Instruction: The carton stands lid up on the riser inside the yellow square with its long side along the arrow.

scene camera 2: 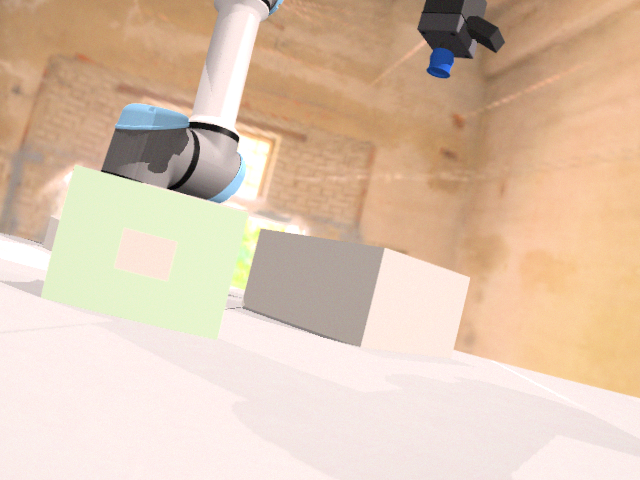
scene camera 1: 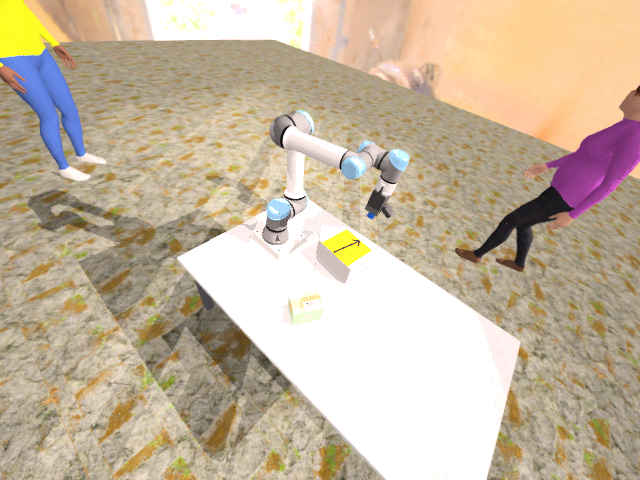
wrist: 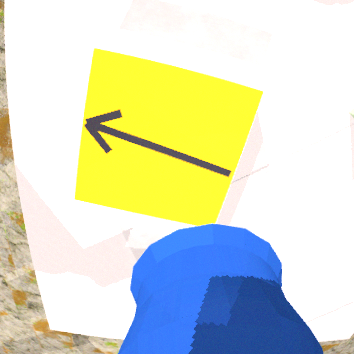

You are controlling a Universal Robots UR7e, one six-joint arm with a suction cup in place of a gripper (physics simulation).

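Observation:
The pale green carton (scene camera 1: 306,312) (scene camera 2: 144,206) stands on the table, apart from the riser. Its top shows a tan part and a white label with small marks; a pinkish patch is on the side facing scene camera 2. The pale riser (scene camera 1: 333,262) (scene camera 2: 315,286) bears the yellow square (scene camera 1: 349,256) (wrist: 150,90). A dark arrow (scene camera 1: 346,246) (wrist: 160,148) crosses the square, pointing to the upper right in scene camera 1. My gripper, a blue suction cup (scene camera 1: 371,215) (scene camera 2: 439,69) (wrist: 207,240), is open and holds nothing, high above the table's far side beyond the riser. The carton does not show in the wrist view.
The arm's base (scene camera 1: 275,236) stands on the white table (scene camera 1: 413,361), left of the riser in scene camera 1. A person in a purple top (scene camera 1: 594,160) leans beyond the table's far side. A person in a yellow top (scene camera 1: 20,31) stands at the far left.

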